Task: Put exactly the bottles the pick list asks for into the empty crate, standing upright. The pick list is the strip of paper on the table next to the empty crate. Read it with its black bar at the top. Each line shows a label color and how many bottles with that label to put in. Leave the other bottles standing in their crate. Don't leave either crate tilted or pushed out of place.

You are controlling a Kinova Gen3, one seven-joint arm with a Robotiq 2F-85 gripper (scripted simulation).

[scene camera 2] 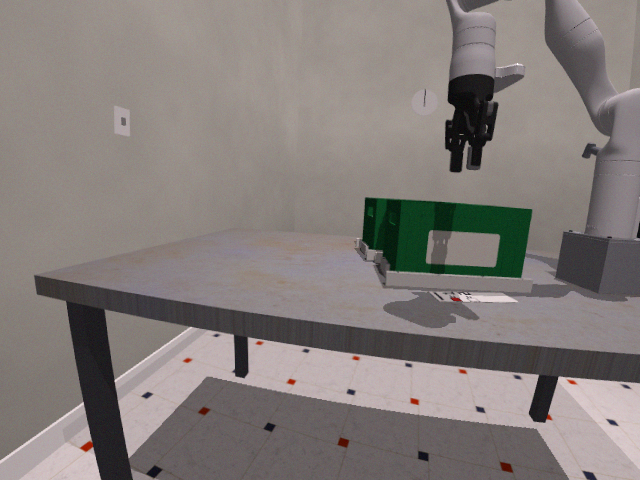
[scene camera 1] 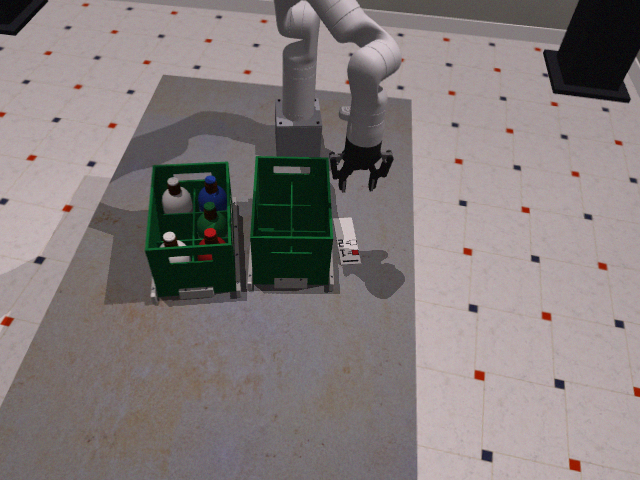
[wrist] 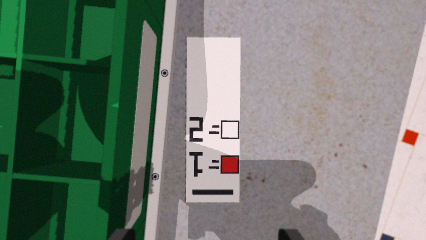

Labels:
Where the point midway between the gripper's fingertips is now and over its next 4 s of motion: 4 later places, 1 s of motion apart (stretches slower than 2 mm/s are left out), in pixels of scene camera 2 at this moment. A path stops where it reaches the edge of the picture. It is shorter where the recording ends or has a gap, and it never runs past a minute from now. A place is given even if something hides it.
My gripper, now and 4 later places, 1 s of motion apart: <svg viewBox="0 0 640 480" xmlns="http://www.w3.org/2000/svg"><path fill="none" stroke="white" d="M463 171L439 164L418 157L402 153L396 164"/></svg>

